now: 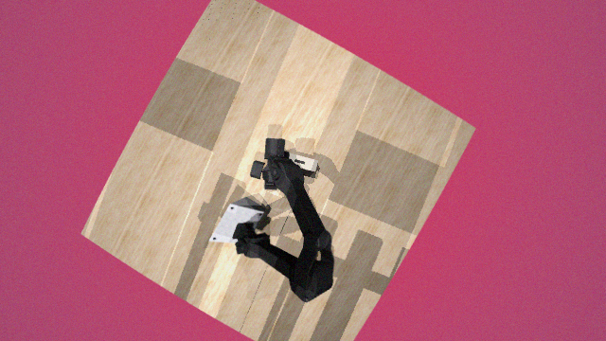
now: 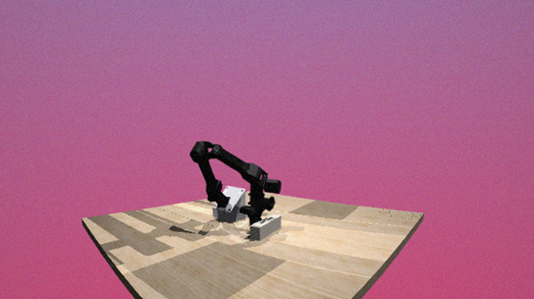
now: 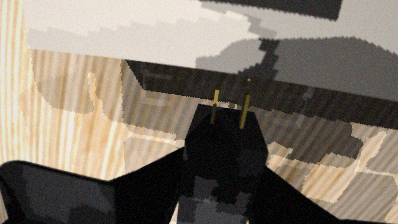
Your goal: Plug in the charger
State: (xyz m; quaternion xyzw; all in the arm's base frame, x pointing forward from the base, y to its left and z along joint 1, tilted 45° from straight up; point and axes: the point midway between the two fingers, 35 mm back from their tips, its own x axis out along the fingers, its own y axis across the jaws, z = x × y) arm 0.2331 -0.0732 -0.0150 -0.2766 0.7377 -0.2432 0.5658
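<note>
Now: gripper tip 2 cm short of the black two-prong charger and 1 cm below it.
</note>
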